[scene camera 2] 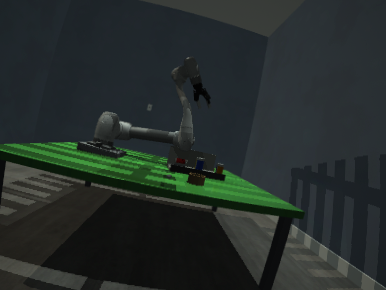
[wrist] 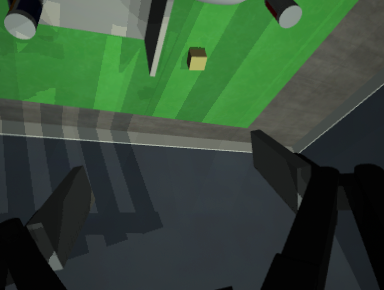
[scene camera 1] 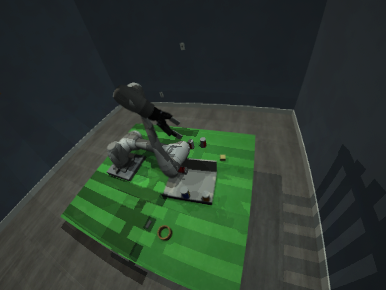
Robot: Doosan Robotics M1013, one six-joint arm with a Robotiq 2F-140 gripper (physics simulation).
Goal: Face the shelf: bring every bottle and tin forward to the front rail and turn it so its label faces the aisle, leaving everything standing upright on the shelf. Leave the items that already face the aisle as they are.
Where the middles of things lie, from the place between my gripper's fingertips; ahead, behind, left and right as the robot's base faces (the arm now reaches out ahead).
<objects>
Now: hand 45 cm above the grey shelf (scene camera 1: 201, 176), 8 cm to the left of it and 1 cm short of it. Also, from my hand: grey shelf tray (scene camera 1: 197, 181): 53 cm below, 9 cm to the right, 1 cm ahead.
</objects>
